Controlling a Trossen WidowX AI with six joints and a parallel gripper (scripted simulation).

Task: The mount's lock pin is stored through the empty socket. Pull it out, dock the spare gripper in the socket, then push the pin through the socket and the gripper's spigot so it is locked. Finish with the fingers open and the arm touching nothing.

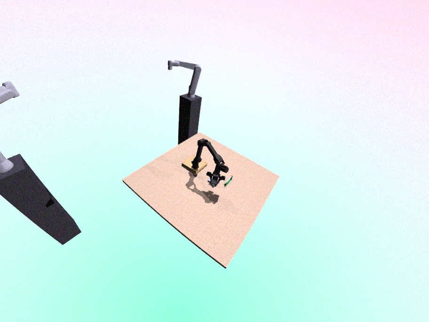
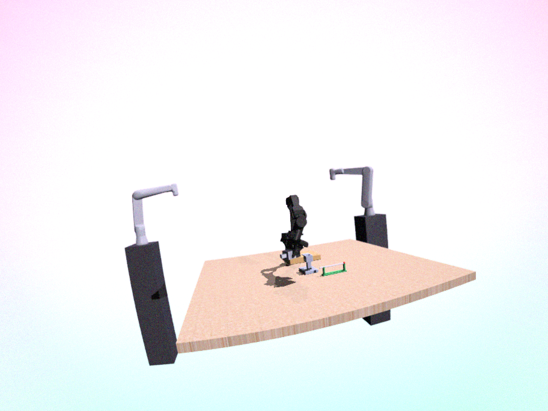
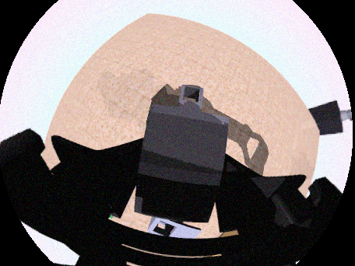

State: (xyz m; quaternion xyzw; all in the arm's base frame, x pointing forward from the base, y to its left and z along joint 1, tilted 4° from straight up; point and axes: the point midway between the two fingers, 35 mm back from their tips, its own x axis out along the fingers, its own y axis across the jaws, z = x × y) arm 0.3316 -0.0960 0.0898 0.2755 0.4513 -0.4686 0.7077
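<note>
Right now the spare gripper is 2 cm above my gripper tip. From my gripper tip the other things lie so: green cradle (5 cm ahead, 23 cm to the left, 9 cm below); then mount (6 cm behind, 12 cm to the left, 6 cm below).
</note>
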